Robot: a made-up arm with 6 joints.
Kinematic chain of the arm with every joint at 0, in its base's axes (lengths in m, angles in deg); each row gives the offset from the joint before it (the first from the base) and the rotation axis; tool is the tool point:
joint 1: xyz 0 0 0.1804 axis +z
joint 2: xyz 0 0.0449 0 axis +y
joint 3: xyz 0 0 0.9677 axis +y
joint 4: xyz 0 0 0.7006 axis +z
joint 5: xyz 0 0 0 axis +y
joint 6: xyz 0 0 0.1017 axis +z
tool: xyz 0 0 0
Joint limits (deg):
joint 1: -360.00..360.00
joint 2: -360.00..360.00
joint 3: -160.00..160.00
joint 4: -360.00..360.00
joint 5: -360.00..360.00
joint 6: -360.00..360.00
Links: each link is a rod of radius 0.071 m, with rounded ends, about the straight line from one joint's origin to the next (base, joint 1, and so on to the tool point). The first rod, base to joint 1, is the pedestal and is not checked.
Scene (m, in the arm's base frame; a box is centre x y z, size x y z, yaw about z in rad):
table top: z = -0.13
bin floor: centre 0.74 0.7 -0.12 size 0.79 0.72 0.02 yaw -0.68
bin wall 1: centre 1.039 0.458 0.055 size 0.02 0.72 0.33 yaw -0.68
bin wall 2: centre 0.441 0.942 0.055 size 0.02 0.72 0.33 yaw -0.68
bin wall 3: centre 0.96 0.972 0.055 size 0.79 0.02 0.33 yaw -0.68
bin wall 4: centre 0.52 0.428 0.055 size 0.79 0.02 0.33 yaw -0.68
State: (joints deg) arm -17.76 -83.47 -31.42 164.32 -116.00 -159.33
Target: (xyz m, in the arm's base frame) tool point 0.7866 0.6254 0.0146
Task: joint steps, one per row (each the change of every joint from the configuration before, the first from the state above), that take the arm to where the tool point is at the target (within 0.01 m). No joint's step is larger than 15 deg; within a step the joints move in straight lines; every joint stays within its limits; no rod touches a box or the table.
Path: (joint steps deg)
1: 5.45 14.30 12.92 0.75 0.95 0.00
2: 5.45 14.30 12.92 0.75 0.95 0.00
3: 5.44 14.29 12.91 0.75 0.95 0.00
4: 5.45 14.30 12.92 0.75 0.95 0.00
5: 5.45 14.30 12.92 0.75 0.95 0.00
6: 5.45 14.30 12.92 0.74 0.95 0.00
7: 5.45 14.29 12.91 0.75 0.95 0.00
8: 5.44 14.30 12.92 0.75 0.95 0.00
9: 5.45 14.30 12.92 0.75 0.95 0.00
10: 5.45 14.30 12.92 0.75 0.95 0.00

